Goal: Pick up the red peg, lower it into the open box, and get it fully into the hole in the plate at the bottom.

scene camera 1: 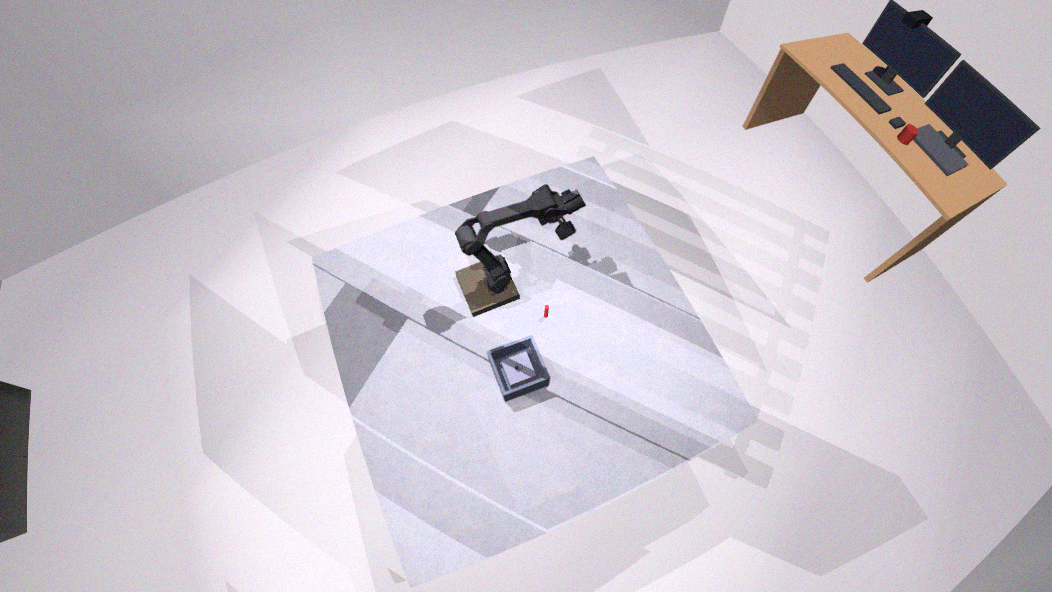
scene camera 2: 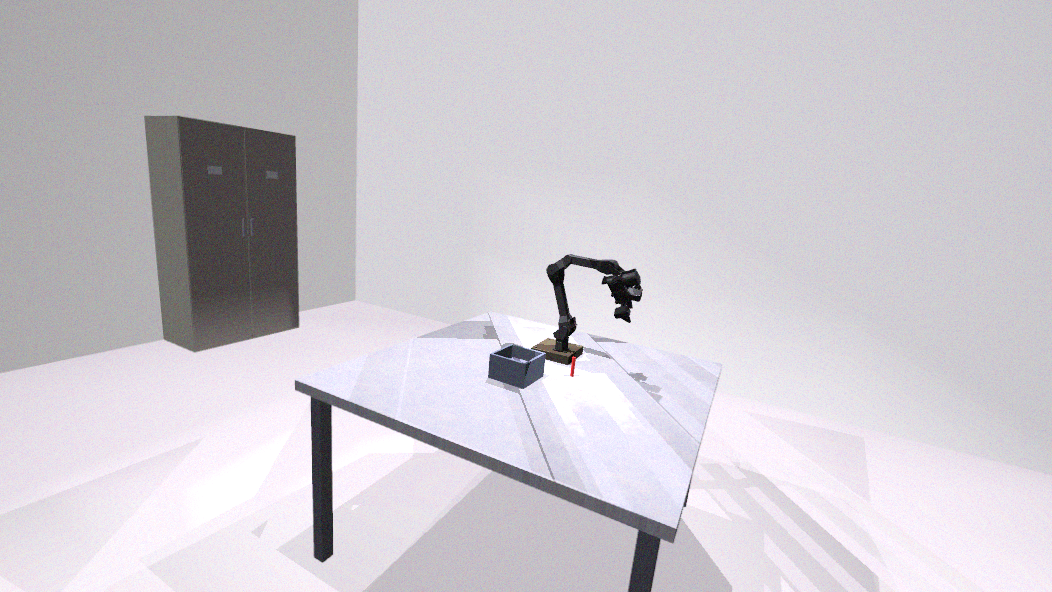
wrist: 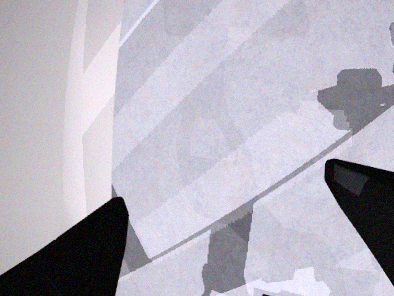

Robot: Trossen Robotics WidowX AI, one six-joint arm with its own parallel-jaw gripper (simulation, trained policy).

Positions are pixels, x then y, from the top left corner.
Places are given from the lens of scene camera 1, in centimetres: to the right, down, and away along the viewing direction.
pale plate (scene camera 1: 515,377): -3, 27, 148
